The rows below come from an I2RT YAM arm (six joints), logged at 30 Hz.
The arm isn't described. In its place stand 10 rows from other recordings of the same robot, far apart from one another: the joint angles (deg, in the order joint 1, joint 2, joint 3, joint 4, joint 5, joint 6), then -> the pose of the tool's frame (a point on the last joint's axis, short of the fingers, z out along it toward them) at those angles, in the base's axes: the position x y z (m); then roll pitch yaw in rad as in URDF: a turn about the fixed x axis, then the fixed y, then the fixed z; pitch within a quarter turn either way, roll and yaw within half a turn.
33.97, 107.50, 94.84, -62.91, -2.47, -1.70 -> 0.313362, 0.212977, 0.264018, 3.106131, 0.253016, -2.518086
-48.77, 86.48, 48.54, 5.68, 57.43, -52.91 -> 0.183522, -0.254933, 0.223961, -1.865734, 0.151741, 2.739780
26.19, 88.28, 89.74, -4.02, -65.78, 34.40 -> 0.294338, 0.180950, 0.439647, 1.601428, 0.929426, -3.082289
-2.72, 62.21, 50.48, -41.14, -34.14, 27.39 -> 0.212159, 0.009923, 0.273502, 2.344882, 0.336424, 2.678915
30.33, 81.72, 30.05, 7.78, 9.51, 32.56 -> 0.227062, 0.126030, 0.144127, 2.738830, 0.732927, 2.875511
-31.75, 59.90, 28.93, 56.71, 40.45, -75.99 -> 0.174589, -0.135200, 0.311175, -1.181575, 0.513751, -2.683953
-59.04, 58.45, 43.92, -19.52, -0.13, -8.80 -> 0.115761, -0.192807, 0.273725, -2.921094, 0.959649, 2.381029
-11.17, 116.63, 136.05, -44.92, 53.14, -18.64 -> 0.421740, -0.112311, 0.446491, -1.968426, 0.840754, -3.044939
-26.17, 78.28, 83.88, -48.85, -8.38, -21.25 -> 0.257087, -0.120554, 0.380783, -2.894595, 0.796681, -3.059772
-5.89, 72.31, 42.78, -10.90, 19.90, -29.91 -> 0.261695, -0.039179, 0.226770, -2.389120, 0.582057, -2.648449
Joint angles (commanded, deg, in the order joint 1, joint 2, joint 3, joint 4, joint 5, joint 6), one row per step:
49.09 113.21 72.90 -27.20 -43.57 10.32
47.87 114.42 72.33 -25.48 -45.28 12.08
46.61 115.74 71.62 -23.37 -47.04 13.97
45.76 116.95 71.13 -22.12 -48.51 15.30
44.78 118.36 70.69 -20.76 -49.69 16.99
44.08 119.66 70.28 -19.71 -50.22 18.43
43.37 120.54 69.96 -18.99 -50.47 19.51
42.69 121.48 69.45 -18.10 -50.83 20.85
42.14 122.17 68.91 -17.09 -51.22 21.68
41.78 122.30 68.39 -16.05 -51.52 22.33
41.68 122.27 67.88 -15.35 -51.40 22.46
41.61 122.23 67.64 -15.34 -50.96 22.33
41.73 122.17 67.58 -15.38 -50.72 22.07
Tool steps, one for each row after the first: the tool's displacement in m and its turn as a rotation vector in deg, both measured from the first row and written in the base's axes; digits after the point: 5 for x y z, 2 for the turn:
0.00671 -0.00375 -0.00856 0.40 2.40 -1.73
0.01347 -0.00794 -0.01814 0.90 4.83 -3.52
0.01758 -0.01113 -0.02669 1.02 7.05 -4.65
0.02255 -0.01492 -0.03633 0.83 9.34 -6.26
0.02584 -0.01807 -0.04559 0.20 11.13 -7.69
0.02906 -0.02154 -0.05205 -0.32 12.37 -9.01
0.03153 -0.02536 -0.05951 -0.93 13.92 -10.43
0.03332 -0.02856 -0.06535 -1.09 14.92 -11.35
0.03443 -0.03068 -0.06751 -0.81 15.32 -11.96
0.03412 -0.03193 -0.06897 -0.75 15.18 -12.17
0.03385 -0.03302 -0.06985 -1.09 14.91 -12.37
0.03314 -0.03270 -0.06983 -1.19 14.59 -12.19

